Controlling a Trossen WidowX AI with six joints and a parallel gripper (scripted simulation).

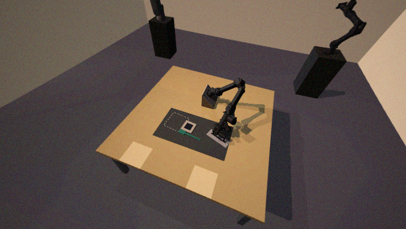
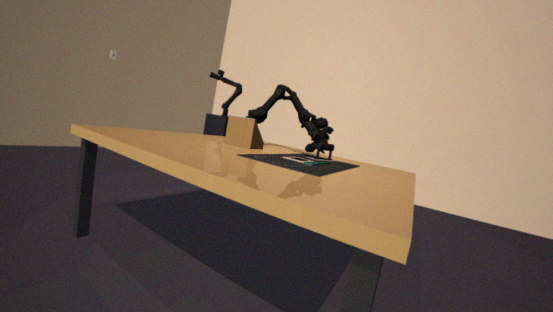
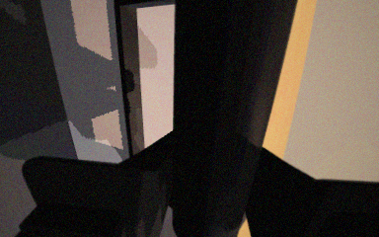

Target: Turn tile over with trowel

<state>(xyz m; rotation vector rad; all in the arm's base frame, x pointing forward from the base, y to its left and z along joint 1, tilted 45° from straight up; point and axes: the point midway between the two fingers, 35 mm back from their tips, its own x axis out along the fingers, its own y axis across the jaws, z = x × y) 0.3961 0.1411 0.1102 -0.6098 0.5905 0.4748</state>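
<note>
The dark grey mat is 190 mm to the right of my gripper tip, 70 mm below it and 20 mm behind it. The rest, counted from my gripper tip: teal strip: 240 mm to the right, 40 mm below, 30 mm ahead; then trowel: 20 mm behind, 10 mm to the left, 10 mm below; then tile: 250 mm to the right, 40 mm below, 40 mm behind.
</note>
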